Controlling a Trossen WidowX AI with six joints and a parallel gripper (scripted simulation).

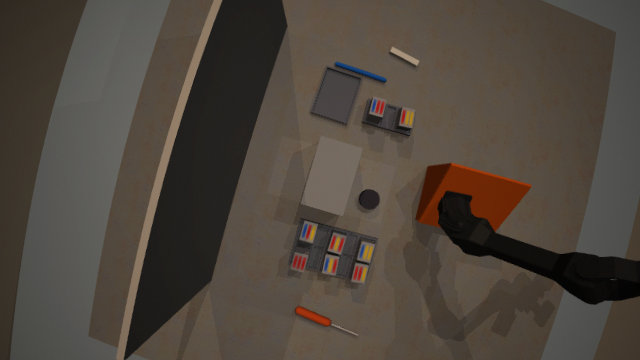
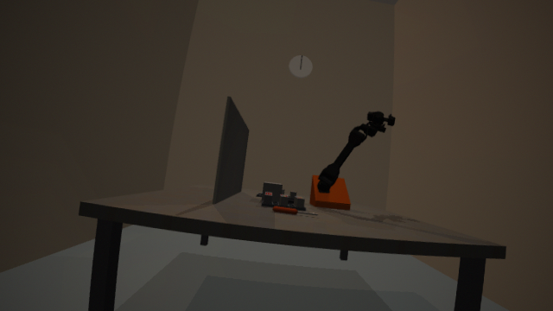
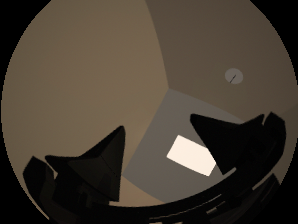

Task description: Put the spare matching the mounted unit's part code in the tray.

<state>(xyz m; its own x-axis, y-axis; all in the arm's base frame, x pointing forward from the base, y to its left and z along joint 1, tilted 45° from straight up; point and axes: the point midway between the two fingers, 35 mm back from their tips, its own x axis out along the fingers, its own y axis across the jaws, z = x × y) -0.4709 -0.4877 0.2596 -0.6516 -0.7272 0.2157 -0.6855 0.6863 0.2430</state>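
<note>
Now: gripper tip 61 cm short of the spare and 63 cm above it. Also, from my gripper tip: grey tray: 78 cm ahead, 4 cm to the right, 67 cm below; blue pen: 73 cm ahead, 11 cm to the right, 67 cm below; tall dark panel: 99 cm ahead, 15 cm to the left, 45 cm below.
</note>
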